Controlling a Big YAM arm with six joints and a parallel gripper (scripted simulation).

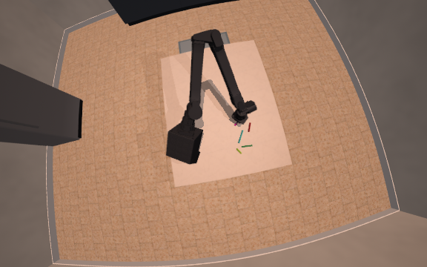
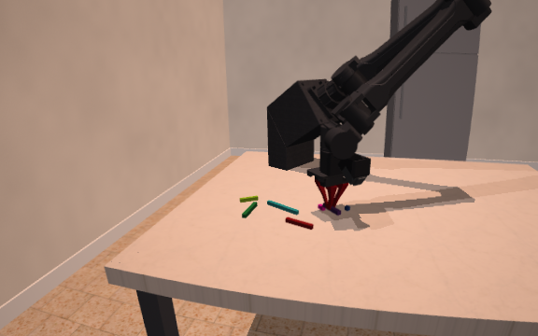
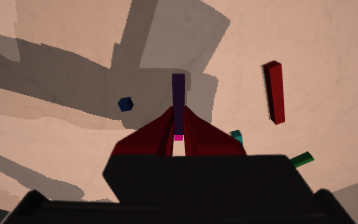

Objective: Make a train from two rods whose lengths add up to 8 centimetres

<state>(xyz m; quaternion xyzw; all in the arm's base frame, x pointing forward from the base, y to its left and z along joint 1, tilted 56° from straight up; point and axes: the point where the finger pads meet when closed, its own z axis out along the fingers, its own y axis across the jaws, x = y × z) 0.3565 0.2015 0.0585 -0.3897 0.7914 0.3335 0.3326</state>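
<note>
The purple rod is 1 cm to the left of my hand and 1 cm below it. The rest, counted from my hand: red rod (9 cm ahead, 4 cm to the right, 2 cm below); then magenta rod (2 cm behind, 3 cm to the right, 2 cm below); then blue rod (4 cm behind, 3 cm to the left, 2 cm below).
</note>
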